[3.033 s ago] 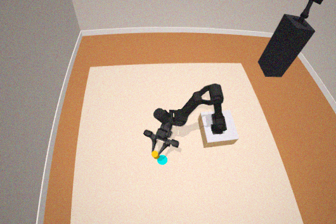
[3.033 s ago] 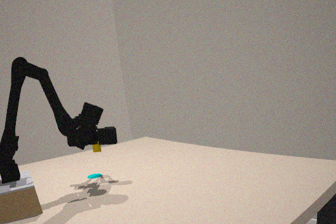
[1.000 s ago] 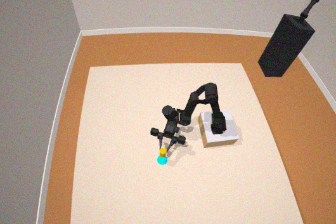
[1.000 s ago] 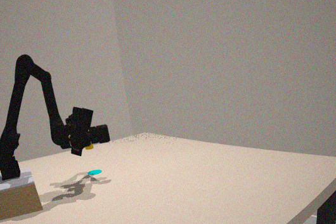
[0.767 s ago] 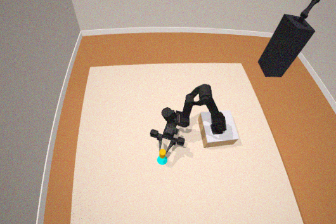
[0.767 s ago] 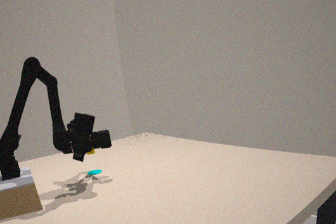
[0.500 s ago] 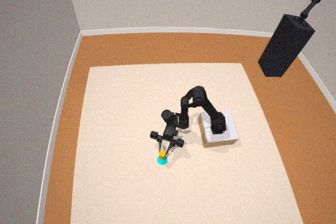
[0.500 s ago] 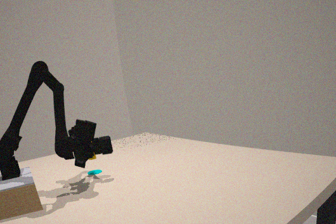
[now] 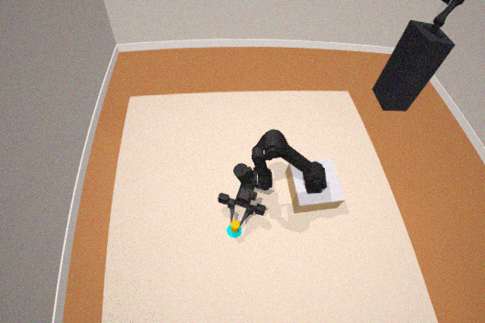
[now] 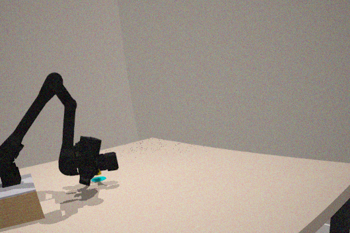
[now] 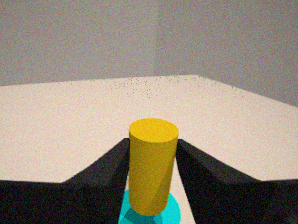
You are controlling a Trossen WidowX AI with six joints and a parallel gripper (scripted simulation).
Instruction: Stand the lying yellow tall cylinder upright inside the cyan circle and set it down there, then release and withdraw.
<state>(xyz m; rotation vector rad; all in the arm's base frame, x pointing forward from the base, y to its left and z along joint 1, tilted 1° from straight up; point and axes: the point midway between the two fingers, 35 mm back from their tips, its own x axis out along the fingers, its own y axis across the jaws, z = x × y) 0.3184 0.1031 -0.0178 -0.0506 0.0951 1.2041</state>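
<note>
My gripper tip is 70 mm above the cyan circle. The rest, counted from my gripper tip: yellow tall cylinder (20 mm below).
</note>
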